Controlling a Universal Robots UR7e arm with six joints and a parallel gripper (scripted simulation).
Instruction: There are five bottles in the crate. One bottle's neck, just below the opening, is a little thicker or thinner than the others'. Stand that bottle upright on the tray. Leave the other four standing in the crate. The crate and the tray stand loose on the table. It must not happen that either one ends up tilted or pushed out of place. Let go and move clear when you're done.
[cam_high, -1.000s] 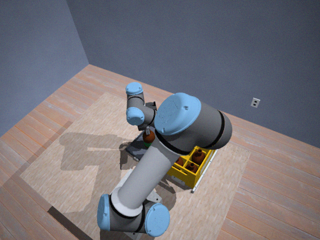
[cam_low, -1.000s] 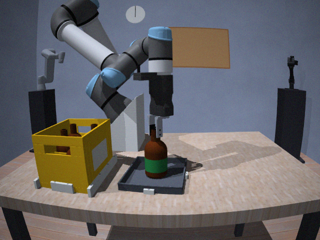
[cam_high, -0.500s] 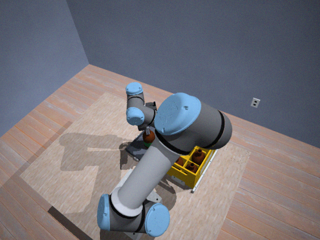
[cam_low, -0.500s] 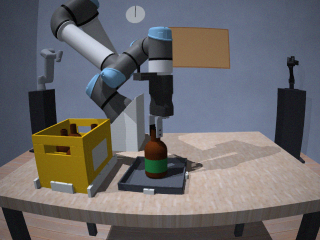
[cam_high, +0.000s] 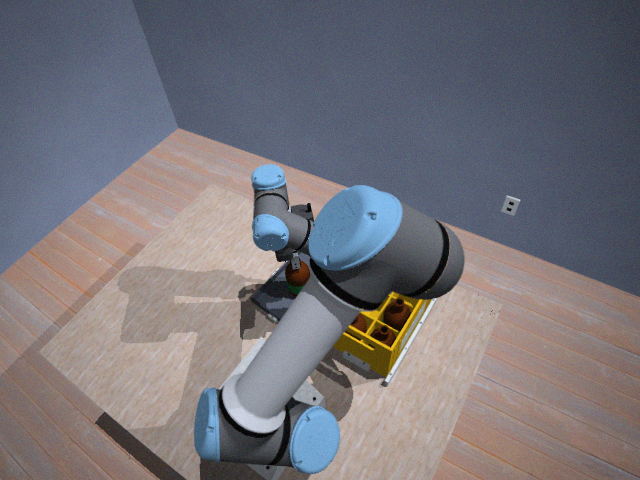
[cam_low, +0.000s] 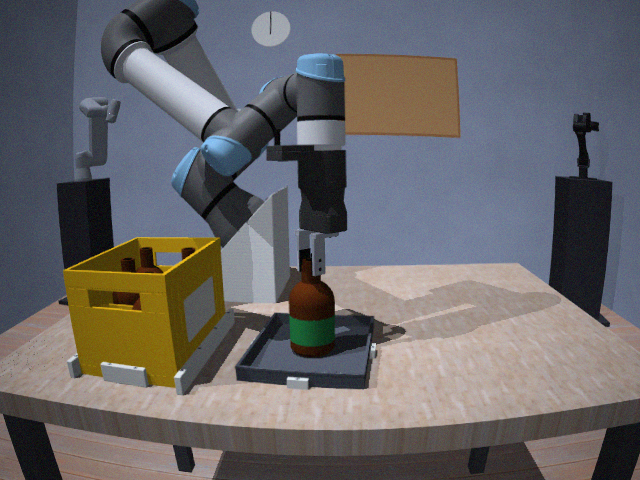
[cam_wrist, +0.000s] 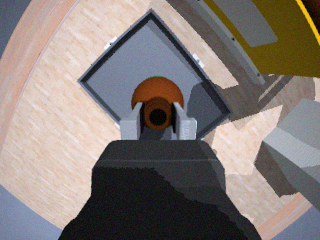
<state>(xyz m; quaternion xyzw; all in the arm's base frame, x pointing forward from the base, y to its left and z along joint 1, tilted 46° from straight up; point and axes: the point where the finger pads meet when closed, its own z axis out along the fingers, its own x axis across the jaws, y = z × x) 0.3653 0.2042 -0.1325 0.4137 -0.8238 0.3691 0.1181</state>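
The dark tray lies 15 cm below my hand. Also, from my hand: bottle: 14 cm ahead, 22 cm to the right, 7 cm below; then yellow crate: 5 cm ahead, 27 cm to the right, 7 cm below.
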